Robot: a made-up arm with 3 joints. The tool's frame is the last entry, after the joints. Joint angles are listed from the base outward. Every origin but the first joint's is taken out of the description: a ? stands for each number. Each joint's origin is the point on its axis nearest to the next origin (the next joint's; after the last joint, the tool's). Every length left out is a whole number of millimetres.
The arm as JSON. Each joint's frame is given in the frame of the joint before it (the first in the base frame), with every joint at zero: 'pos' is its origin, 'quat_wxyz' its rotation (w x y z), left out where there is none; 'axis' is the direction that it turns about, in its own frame. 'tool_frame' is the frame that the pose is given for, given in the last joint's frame.
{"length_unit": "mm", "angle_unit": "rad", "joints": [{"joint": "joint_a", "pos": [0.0, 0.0, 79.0], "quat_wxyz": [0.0, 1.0, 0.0, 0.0], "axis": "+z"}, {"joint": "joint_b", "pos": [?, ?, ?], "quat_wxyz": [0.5, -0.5, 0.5, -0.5], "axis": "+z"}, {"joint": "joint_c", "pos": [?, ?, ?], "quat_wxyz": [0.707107, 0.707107, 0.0, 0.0], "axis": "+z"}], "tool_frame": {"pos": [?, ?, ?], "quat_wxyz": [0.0, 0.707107, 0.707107, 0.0]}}
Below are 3 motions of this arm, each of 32 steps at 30 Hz.
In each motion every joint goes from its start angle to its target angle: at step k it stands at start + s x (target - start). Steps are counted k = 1, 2, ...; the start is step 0. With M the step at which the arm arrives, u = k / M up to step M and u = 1 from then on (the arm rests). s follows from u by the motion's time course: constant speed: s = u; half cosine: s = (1 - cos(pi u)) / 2; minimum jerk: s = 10 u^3 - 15 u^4 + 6 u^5.
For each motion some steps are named. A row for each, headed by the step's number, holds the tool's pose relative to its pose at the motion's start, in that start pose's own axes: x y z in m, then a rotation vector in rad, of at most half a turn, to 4 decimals.
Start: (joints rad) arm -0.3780 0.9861 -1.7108
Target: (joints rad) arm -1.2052 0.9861 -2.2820
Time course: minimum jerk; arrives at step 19
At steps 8, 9, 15, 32:
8: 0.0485 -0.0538 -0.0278 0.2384 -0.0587 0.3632
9: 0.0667 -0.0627 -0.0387 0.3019 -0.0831 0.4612
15: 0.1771 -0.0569 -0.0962 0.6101 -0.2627 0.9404
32: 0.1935 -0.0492 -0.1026 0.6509 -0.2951 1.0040

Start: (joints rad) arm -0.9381 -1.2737 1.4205
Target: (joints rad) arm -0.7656 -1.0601 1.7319
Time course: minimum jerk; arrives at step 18
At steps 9, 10, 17, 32:
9: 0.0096 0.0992 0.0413 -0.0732 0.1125 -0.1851
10: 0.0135 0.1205 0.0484 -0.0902 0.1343 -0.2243
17: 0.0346 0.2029 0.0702 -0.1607 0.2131 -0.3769
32: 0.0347 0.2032 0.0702 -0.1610 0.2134 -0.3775

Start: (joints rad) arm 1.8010 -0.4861 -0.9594
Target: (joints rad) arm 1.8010 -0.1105 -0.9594
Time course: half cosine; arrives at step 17
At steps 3, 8, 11, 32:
3: -0.0039 -0.0027 -0.0107 0.0161 -0.0230 0.0000
8: -0.0197 -0.0138 -0.0664 0.0979 -0.1396 0.0000
11: -0.0269 -0.0189 -0.1073 0.1558 -0.2223 0.0000
32: -0.0308 -0.0216 -0.1502 0.2156 -0.3076 0.0000

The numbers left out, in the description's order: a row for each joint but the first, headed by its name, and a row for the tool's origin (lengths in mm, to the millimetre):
joint_b: -93.0 -334.0 0.0
joint_c: -55.0 174.0 0.0
tool: -112.0 -314.0 0.0

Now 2 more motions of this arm.
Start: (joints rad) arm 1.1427 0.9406 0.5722
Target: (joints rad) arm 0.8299 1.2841 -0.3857
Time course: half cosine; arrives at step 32
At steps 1, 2, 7, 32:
1: 0.0003 -0.0011 0.0003 0.0004 0.0010 0.0027
2: 0.0012 -0.0043 0.0011 0.0015 0.0038 0.0110
7: 0.0173 -0.0500 0.0115 0.0195 0.0446 0.1291
32: 0.2739 -0.3050 -0.0150 0.3288 0.3282 1.0806

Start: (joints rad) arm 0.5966 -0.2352 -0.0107
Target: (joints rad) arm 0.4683 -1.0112 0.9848
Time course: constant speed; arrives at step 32
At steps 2, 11, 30, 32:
2: -0.0082 0.0252 0.0063 -0.0485 -0.0030 -0.0545
11: -0.0348 0.1413 0.0049 -0.2617 -0.0585 -0.2989
30: -0.0258 0.3345 -0.1403 -0.6390 -0.3927 -0.7891
32: -0.0189 0.3465 -0.1629 -0.6692 -0.4440 -0.8367

